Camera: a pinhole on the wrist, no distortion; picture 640 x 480 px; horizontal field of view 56.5 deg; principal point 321.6 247.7 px. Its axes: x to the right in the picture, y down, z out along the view. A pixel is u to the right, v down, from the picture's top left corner.
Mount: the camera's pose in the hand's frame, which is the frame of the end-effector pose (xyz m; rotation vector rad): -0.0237 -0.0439 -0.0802 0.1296 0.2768 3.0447
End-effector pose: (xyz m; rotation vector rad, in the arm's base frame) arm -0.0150 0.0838 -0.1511 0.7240 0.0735 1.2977
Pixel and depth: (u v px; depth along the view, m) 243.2 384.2 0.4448
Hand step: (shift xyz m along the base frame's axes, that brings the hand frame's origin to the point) 0.2424 -0.1105 0.2747
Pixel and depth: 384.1 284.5 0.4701
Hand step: 0.1487 -0.2006 0.3011
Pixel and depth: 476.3 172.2 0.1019
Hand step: 0.0058 -0.0449 -0.0041
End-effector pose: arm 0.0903 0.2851 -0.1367 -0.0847 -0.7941 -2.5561
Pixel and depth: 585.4 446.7 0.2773
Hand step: 0.0637 0.2265 0.1180
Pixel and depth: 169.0 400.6 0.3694
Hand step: -0.1444 0.1793 0.2193
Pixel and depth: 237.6 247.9 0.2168
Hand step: -0.0372 0.0668 0.1087
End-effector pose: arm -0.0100 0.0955 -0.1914 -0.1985 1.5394 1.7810
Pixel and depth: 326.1 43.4 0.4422
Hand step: -0.0175 0.3065 0.2142
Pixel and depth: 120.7 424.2 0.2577
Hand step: 0.0570 0.1956 -0.0621
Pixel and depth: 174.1 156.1 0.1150
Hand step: 0.0035 0.0314 -0.0091
